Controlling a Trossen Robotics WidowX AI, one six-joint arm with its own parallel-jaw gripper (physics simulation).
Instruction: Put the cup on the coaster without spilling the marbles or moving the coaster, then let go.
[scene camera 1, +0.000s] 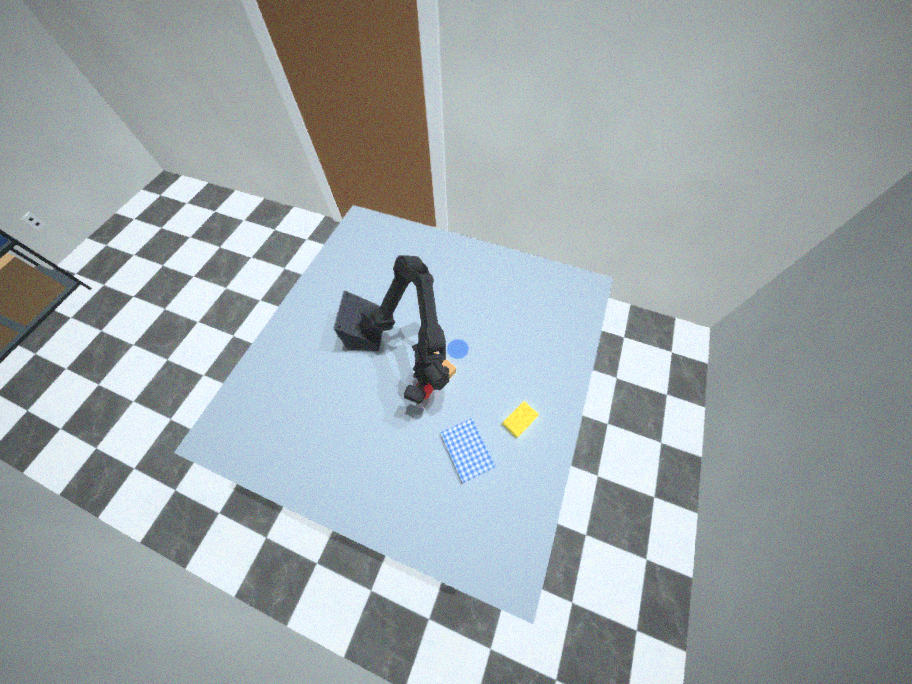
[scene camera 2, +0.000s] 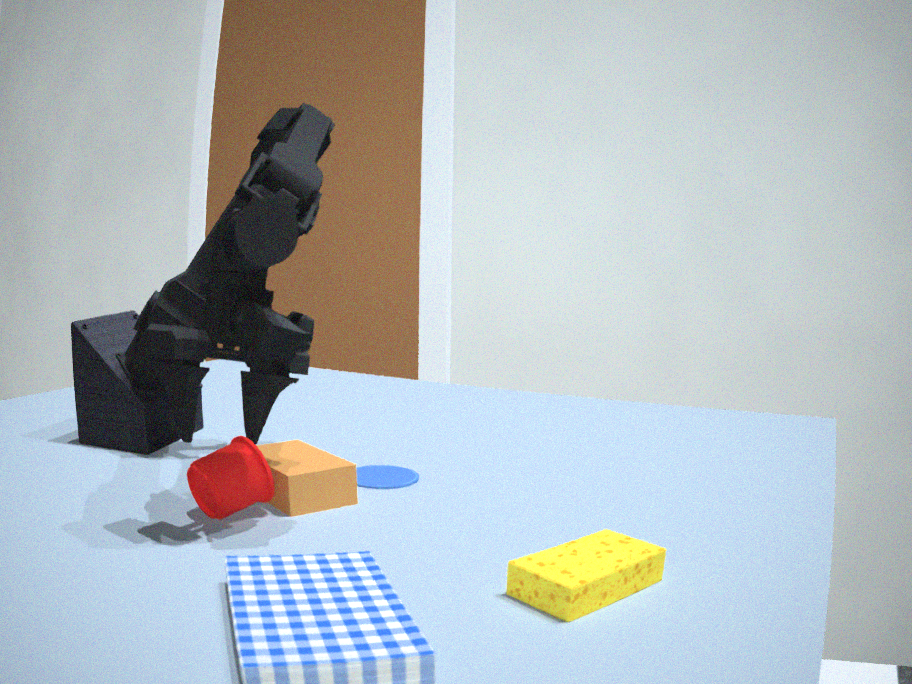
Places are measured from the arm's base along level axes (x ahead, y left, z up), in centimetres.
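Pixels of known places: gripper, fingertip midpoint: (scene camera 1: 424, 389) (scene camera 2: 220, 443); arm's base, origin of the base link: (scene camera 1: 366, 327) (scene camera 2: 140, 372).
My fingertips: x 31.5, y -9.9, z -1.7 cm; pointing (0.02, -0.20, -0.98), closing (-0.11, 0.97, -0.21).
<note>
For each thing: its top centre in the pictures, then the offset to it from my fingertips. Level surfaces: height alone.
- red cup, middle of its top: (scene camera 2: 224, 439) (scene camera 1: 423, 383) dx -1.5, dy +1.7, dz -0.2 cm
- orange block, middle of its top: (scene camera 2: 293, 456) (scene camera 1: 437, 365) dx -1.7, dy +11.2, dz -3.7 cm
- blue coaster, middle of its top: (scene camera 2: 381, 475) (scene camera 1: 457, 348) dx +0.8, dy +22.5, dz -7.6 cm
- yellow sponge, middle of its top: (scene camera 2: 590, 555) (scene camera 1: 521, 418) dx +33.8, dy +8.2, dz -5.0 cm
- blue checked cloth, middle of its top: (scene camera 2: 313, 601) (scene camera 1: 467, 449) dx +22.2, dy -10.0, dz -5.5 cm
- table, its level: dz -8.0 cm
The red cup (scene camera 1: 428, 390) (scene camera 2: 228, 478) is tipped far over, its rim side against or very close to the orange block (scene camera 1: 449, 366) (scene camera 2: 318, 482). Its mouth faces toward the block and slightly up. No marbles show; the inside of the cup is hidden. The blue coaster (scene camera 1: 457, 348) (scene camera 2: 386, 477) lies flat on the table, beyond the block from the cup. My gripper (scene camera 1: 422, 384) (scene camera 2: 221, 440) is open and empty, pointing down. In the scene camera 2 view its fingertips are just above and behind the cup. The arm partly covers cup and block in the scene camera 1 view.
A yellow sponge (scene camera 1: 520, 418) (scene camera 2: 587, 572) and a blue checked cloth (scene camera 1: 467, 450) (scene camera 2: 324, 607) lie on the table (scene camera 1: 316, 456) (scene camera 2: 736, 515), on the side of the cup away from the arm's base (scene camera 1: 358, 321) (scene camera 2: 110, 382).
</note>
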